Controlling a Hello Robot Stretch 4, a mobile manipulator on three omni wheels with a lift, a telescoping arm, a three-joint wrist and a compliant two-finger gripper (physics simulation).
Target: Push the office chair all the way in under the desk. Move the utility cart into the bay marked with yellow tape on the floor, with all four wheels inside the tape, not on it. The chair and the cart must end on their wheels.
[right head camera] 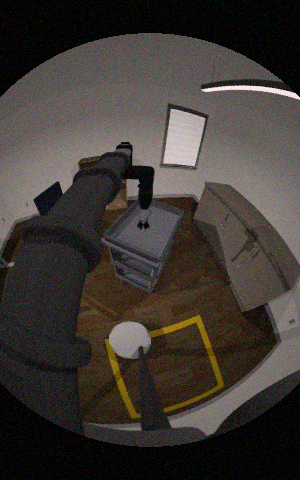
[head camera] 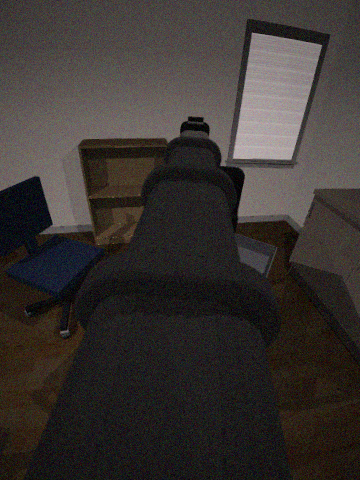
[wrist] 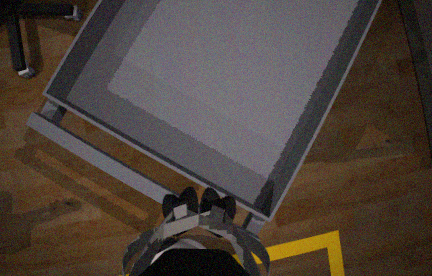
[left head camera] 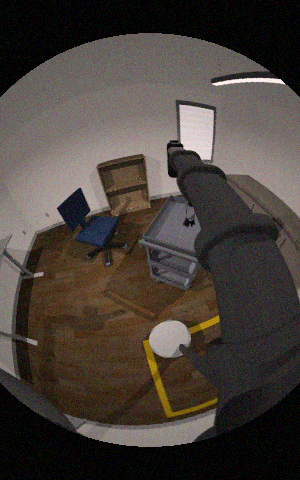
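Where they show: gripper, between the fingertips: (right head camera: pixel 142 228) (wrist: pixel 199 202) (left head camera: pixel 188 225); robot's base, origin of its link: (right head camera: pixel 130 338) (left head camera: pixel 169 337).
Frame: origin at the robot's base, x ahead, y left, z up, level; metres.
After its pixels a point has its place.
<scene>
The blue office chair (head camera: pixel 55 262) {x 1.235, y 0.909, z 0.442 m} (left head camera: pixel 97 230) {x 1.208, y 0.872, z 0.442 m} (right head camera: pixel 48 197) {x 1.301, y 1.119, z 0.842 m} stands on its wheels at the left, apart from the desk, whose pale leg foot (left head camera: pixel 35 274) shows at the left edge. The grey utility cart (head camera: pixel 257 255) {x 1.085, y -0.384, z 0.766 m} (left head camera: pixel 167 225) {x 0.883, y 0.002, z 0.766 m} (right head camera: pixel 162 220) {x 0.985, y -0.270, z 0.766 m} (wrist: pixel 225 75) {x 0.794, y -0.122, z 0.766 m} stands upright, turned at an angle, beyond the yellow tape bay (left head camera: pixel 160 382) {x -0.570, y 0.087, z -0.027 m} (right head camera: pixel 215 355) {x -0.355, y -0.976, z -0.024 m} (wrist: pixel 300 246) {x 0.166, y -0.622, z -0.027 m} and outside it. My gripper (left head camera: pixel 189 221) {x 0.598, y -0.086, z 1.033 m} (right head camera: pixel 143 225) {x 0.598, y -0.086, z 1.033 m} (wrist: pixel 199 202) {x 0.598, y -0.086, z 1.033 m} is shut with nothing held; in the wrist view its fingertips overlap the cart's near handle bar. Whether they touch it cannot be told. My arm hides part of the cart.
A brown bookshelf (head camera: pixel 122 143) {x 2.226, y 0.649, z 1.032 m} (left head camera: pixel 120 160) {x 2.182, y 0.612, z 1.032 m} stands at the back wall. A grey-brown cabinet (head camera: pixel 325 230) {x 1.637, y -1.074, z 0.638 m} (right head camera: pixel 212 215) {x 1.484, y -1.113, z 0.519 m} stands to the right of the cart. A white disc (left head camera: pixel 170 339) {x -0.005, y -0.004, z 0.187 m} (right head camera: pixel 130 340) {x -0.004, y -0.010, z 0.187 m} on a dark stalk overlaps the bay's far left corner.
</scene>
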